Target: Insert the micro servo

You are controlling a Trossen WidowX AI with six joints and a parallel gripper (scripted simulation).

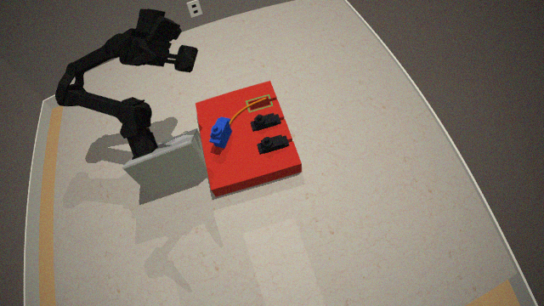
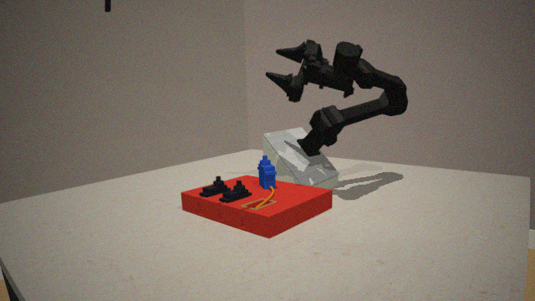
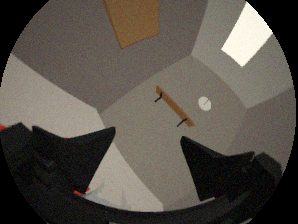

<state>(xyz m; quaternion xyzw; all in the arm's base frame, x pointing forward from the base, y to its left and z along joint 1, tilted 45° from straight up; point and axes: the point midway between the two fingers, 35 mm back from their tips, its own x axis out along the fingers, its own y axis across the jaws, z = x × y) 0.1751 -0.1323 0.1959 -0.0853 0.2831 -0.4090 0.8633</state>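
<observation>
The red deck lies 350 mm below my gripper tip, 50 mm ahead of it and 10 mm to the left of it.
</observation>
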